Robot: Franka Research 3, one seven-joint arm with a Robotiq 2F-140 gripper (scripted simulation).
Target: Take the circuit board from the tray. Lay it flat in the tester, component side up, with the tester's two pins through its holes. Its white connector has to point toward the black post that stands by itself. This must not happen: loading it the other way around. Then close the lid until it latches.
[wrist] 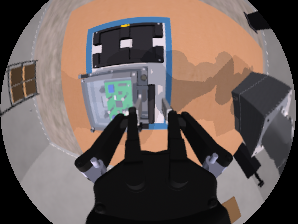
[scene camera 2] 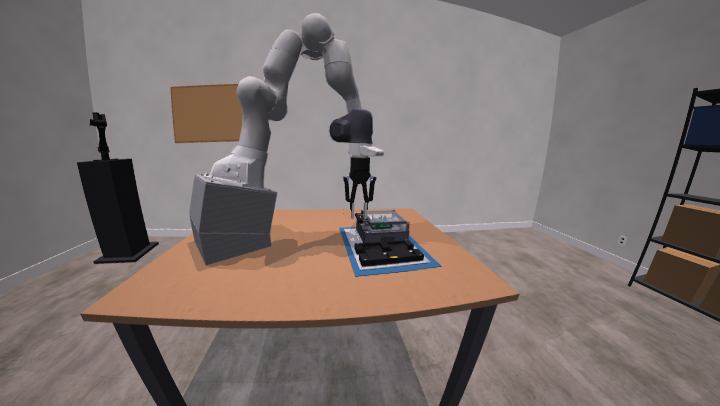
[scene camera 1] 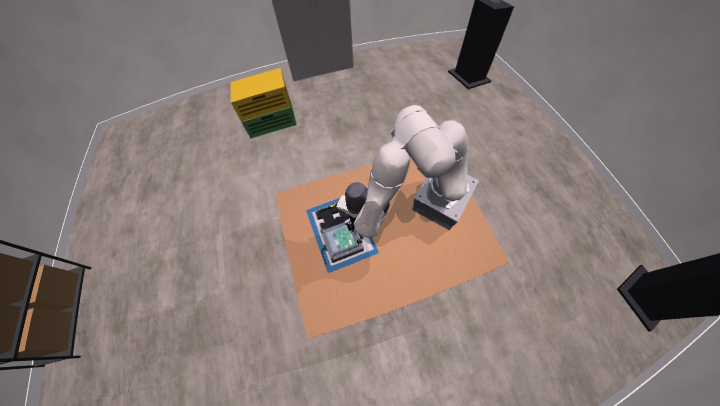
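Observation:
In the wrist view the gripper is visible. The pictures show the gripper and also a tester lid.

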